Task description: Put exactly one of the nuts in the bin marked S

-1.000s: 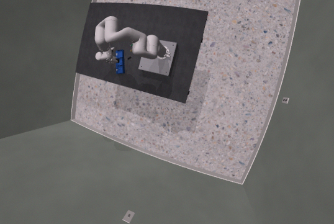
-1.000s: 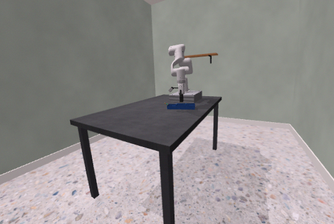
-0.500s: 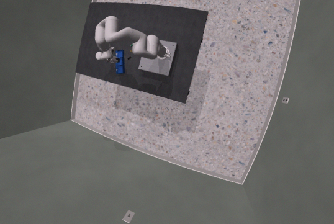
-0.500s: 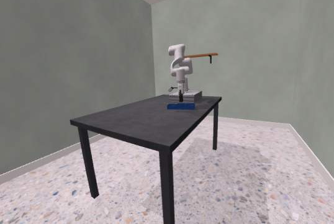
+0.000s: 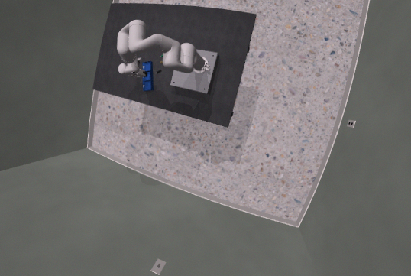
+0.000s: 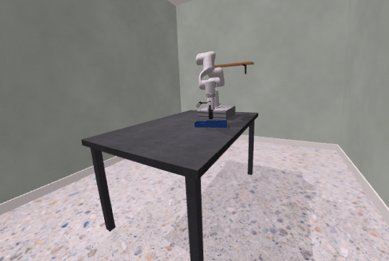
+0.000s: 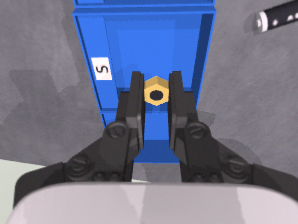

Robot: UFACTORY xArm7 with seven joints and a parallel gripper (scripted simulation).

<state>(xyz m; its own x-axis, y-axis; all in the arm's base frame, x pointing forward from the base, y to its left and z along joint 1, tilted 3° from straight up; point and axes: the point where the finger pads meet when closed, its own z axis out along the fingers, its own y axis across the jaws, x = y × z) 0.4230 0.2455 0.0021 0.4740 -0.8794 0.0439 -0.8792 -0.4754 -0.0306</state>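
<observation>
Right now the blue bin is 10 mm ahead of my hand and 60 mm below it. From my hand the other things lie so: black cylinder 70 mm behind, 70 mm to the right, 70 mm below; then green battery 50 mm behind, 210 mm to the right, 70 mm below.
</observation>
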